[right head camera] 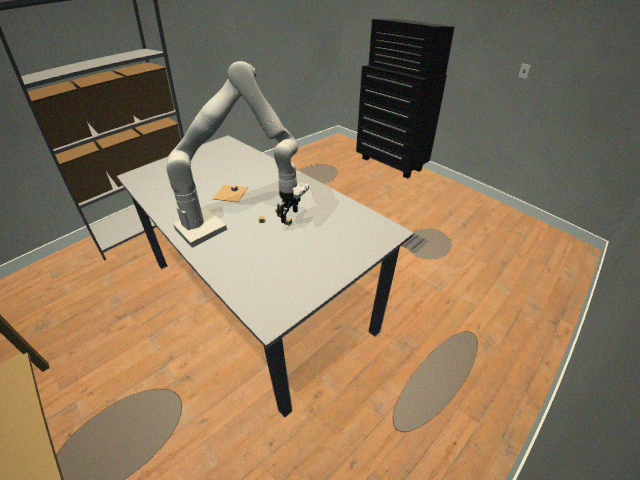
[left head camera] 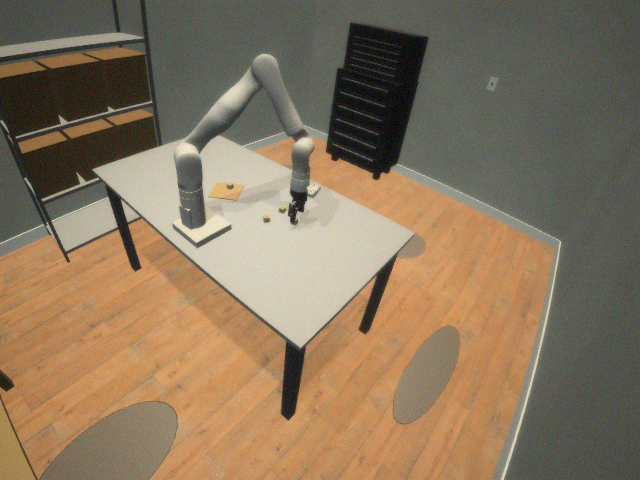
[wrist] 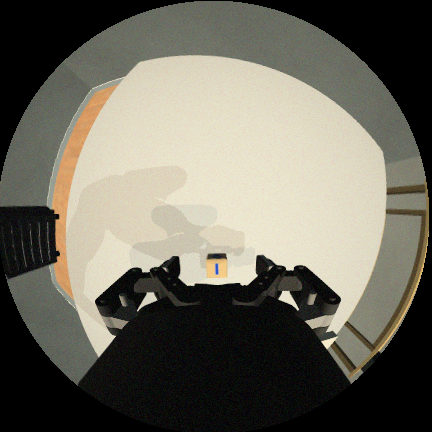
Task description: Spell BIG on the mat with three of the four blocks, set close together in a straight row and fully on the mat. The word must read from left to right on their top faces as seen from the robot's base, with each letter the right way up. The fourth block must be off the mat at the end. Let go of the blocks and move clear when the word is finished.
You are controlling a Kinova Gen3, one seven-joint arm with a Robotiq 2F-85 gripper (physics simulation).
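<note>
My gripper (left head camera: pixel 295 218) (right head camera: pixel 288 217) (wrist: pixel 217 264) is open and low over the table, with a fingertip on either side of the block with the blue I (left head camera: pixel 295 221) (right head camera: pixel 288 221) (wrist: pixel 217 269), not gripping it. In the wrist view the I stands upright on its top face. The B block (left head camera: pixel 282 208), greenish on top, lies beside the gripper toward the mat; it is hidden in the right head view. Another block (left head camera: pixel 266 218) (right head camera: pixel 261 219) lies nearer the base. A dark-looking block (left head camera: pixel 230 186) (right head camera: pixel 234 189) sits on the orange mat (left head camera: pixel 218 193) (right head camera: pixel 222 195). The letters on these last two cannot be read.
The blocks and mat are on the grey table (left head camera: pixel 289 279) (right head camera: pixel 268 279) (wrist: pixel 280 140). The robot's base plate (left head camera: pixel 202 235) (right head camera: pixel 201 233) stands at its near left edge. A shelf rack (left head camera: pixel 149 77) (right head camera: pixel 168 77) and a black drawer cabinet (left head camera: pixel 361 118) (right head camera: pixel 387 113) (wrist: pixel 27 240) stand beyond the table.
</note>
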